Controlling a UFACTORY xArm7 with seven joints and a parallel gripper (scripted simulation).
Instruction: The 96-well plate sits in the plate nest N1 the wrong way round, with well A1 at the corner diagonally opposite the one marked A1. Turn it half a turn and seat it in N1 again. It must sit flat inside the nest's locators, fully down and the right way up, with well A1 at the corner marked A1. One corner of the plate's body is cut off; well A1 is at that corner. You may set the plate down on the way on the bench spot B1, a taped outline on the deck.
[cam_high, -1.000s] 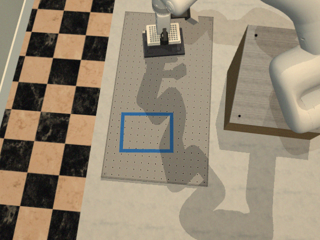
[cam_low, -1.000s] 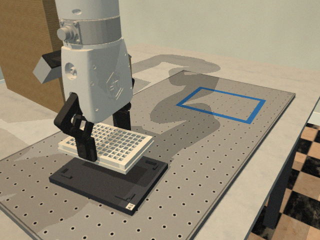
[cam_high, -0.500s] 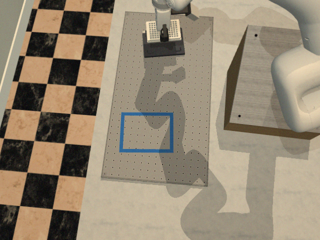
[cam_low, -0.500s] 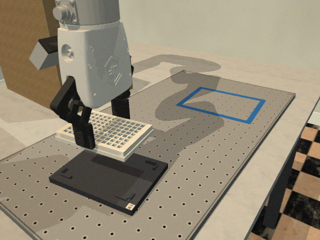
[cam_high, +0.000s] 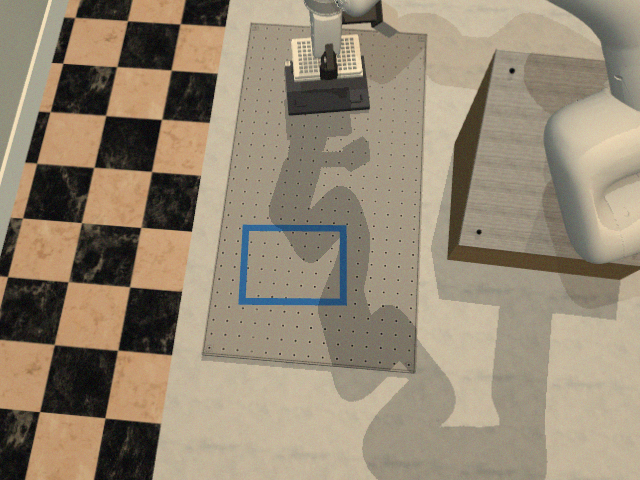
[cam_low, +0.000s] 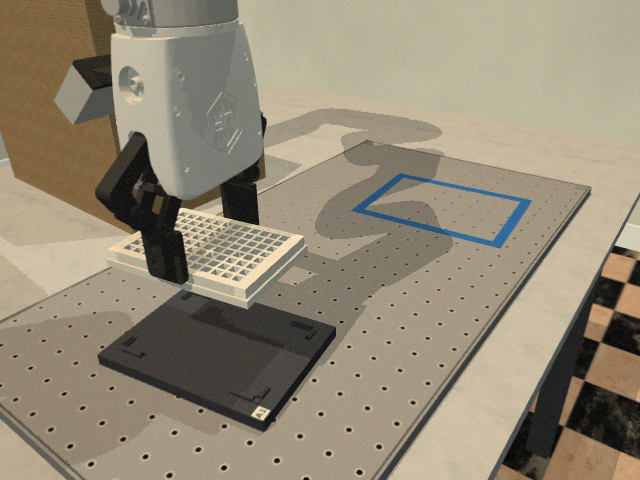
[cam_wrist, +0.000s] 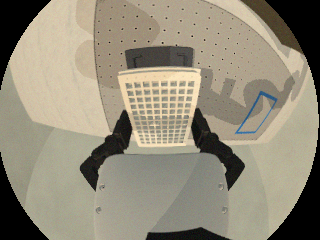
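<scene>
Now: hand 10 cm above the dark plate nest N1. Round my hand: white 96-well plate (1 cm below); A1 label (10 cm below, 8 cm ahead, 5 cm to the right).
</scene>
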